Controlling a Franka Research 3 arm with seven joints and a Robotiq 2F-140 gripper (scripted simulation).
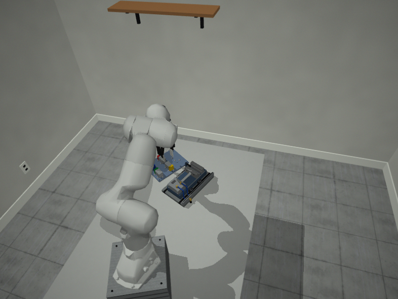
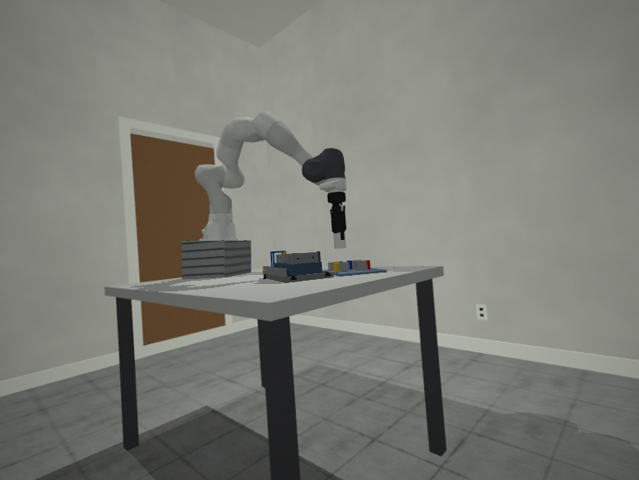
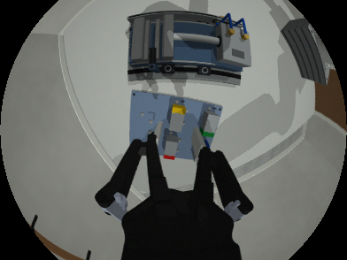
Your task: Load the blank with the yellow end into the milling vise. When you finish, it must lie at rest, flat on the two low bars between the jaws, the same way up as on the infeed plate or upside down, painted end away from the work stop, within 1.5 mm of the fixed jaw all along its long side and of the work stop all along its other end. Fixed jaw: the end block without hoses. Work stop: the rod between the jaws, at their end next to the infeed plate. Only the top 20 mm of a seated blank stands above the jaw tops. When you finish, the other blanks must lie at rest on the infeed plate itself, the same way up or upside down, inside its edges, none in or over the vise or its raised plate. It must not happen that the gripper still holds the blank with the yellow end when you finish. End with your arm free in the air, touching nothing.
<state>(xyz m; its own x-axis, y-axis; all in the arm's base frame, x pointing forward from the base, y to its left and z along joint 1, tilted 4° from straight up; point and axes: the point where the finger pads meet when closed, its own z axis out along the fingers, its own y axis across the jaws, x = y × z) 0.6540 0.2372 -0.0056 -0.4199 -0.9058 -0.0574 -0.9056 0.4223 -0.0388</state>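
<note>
Right now the yellow-ended blank is 110 mm below my hand. From my hand the other things lie so: red-ended blank (40 mm ahead, 80 mm to the left, 110 mm below); green-ended blank (80 mm behind, 40 mm to the left, 110 mm below); blue infeed plate (20 mm ahead, 40 mm to the left, 130 mm below).
</note>
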